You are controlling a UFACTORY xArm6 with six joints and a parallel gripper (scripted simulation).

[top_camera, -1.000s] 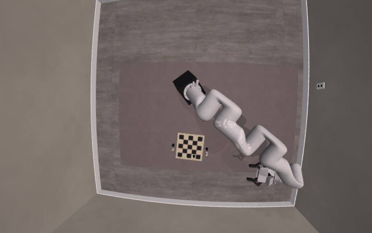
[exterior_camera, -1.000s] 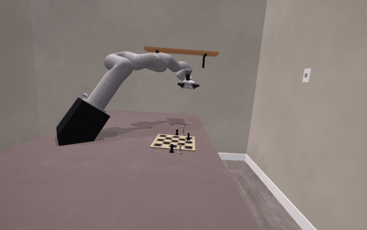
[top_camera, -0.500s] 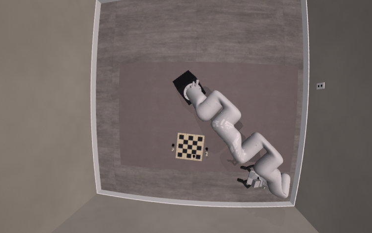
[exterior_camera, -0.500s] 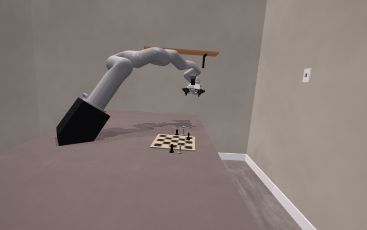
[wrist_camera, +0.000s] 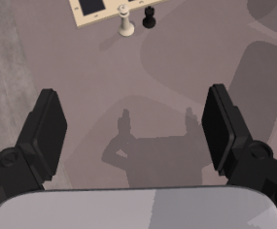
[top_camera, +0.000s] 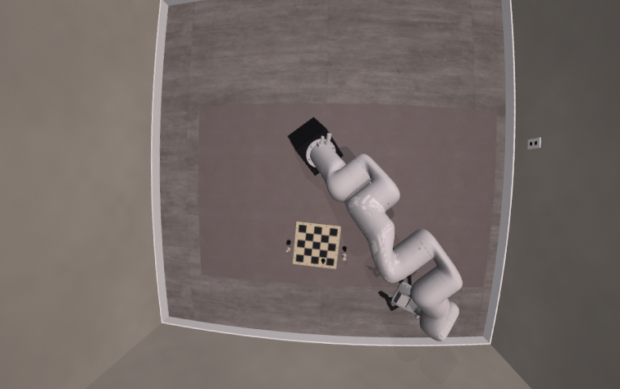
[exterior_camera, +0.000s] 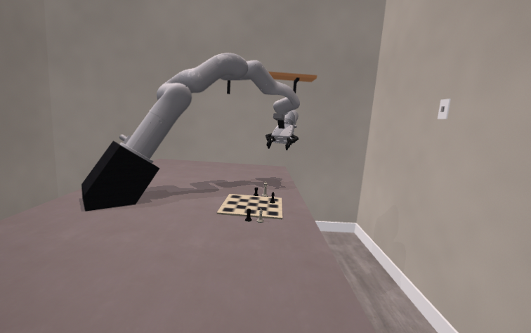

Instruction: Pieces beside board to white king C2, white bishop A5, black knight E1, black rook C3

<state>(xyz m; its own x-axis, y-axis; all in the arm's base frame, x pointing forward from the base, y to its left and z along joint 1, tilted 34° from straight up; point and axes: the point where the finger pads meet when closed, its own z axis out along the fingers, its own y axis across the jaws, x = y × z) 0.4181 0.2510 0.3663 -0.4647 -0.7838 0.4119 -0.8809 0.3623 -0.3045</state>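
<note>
Right now the white king is 2 cm behind my hand, 18 cm to the right of it and 17 cm below it. The rest, counted from my hand: chessboard: 5 cm behind, 32 cm to the right, 20 cm below; black piece: 3 cm behind, 46 cm to the right, 18 cm below; white bishop: 1 cm ahead, 45 cm to the right, 18 cm below.
</note>
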